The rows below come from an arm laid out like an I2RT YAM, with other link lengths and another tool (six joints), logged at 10 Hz.
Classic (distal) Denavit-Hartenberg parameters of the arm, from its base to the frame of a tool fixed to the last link. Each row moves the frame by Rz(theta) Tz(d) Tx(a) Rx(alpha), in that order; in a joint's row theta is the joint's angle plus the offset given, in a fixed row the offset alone. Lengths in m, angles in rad.
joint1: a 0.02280  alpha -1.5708  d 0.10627  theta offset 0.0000
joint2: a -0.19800  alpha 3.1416  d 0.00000  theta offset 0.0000
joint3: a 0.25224  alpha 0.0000  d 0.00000  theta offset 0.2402
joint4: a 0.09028  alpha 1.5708  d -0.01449  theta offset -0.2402
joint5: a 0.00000  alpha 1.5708  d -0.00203  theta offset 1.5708
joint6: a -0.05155  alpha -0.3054  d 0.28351  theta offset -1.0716
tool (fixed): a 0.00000  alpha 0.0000  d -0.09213  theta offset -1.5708
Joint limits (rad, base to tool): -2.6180..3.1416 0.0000..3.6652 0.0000..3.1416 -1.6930..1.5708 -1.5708..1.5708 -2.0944..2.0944
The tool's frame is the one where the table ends.
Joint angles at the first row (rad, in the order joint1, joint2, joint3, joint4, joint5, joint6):
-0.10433, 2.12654, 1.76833, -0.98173, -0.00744, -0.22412
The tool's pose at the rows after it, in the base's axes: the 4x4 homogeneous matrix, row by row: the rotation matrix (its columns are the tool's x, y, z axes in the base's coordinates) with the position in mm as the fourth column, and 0 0 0 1 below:
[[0.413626 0.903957 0.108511 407.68], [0.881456 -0.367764 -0.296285 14.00], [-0.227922 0.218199 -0.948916 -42.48], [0 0 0 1]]
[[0.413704 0.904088 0.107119 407.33], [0.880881 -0.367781 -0.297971 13.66], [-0.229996 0.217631 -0.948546 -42.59], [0 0 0 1]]
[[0.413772 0.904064 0.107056 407.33], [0.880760 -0.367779 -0.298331 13.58], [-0.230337 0.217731 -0.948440 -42.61], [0 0 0 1]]
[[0.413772 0.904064 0.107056 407.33], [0.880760 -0.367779 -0.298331 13.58], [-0.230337 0.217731 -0.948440 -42.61], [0 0 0 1]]
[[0.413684 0.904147 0.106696 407.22], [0.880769 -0.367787 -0.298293 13.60], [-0.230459 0.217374 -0.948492 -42.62], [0 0 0 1]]
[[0.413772 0.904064 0.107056 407.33], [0.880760 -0.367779 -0.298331 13.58], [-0.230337 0.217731 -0.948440 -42.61], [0 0 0 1]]
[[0.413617 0.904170 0.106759 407.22], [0.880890 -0.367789 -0.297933 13.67], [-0.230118 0.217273 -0.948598 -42.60], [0 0 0 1]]
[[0.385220 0.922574 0.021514 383.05], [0.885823 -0.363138 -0.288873 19.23], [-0.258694 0.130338 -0.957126 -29.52], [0 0 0 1]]
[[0.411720 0.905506 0.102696 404.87], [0.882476 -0.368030 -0.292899 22.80], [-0.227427 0.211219 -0.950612 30.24], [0 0 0 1]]
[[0.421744 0.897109 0.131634 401.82], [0.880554 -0.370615 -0.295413 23.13], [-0.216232 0.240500 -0.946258 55.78], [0 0 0 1]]
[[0.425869 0.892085 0.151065 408.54], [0.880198 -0.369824 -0.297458 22.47], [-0.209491 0.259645 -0.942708 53.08], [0 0 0 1]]
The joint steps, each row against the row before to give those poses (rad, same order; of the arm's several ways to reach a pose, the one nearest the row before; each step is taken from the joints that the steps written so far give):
0.00000, -0.00002, 0.00000, -0.00039, 0.00115, 0.00001
0.00000, -0.00001, -0.00002, -0.00113, 0.00190, 0.00000
-0.00001, 0.00003, 0.00002, 0.00000, 0.00038, -0.00002
0.00000, 0.00000, 0.00000, 0.00000, 0.00000, 0.00000
0.00002, -0.00001, -0.00001, -0.00037, 0.00001, 0.00002
-0.00002, 0.00001, 0.00001, 0.00037, -0.00001, -0.00002
0.00001, -0.00003, -0.00003, -0.00038, -0.00038, 0.00001
0.00801, 0.00578, 0.06490, -0.15106, 0.00038, 0.00115
0.01181, -0.00231, 0.22964, -0.14496, -0.00076, 0.01830
0.00001, -0.04697, 0.03349, -0.04880, 0.00038, 0.00344
0.00000, 0.00003, -0.01407, 0.03469, 0.00038, -0.00038

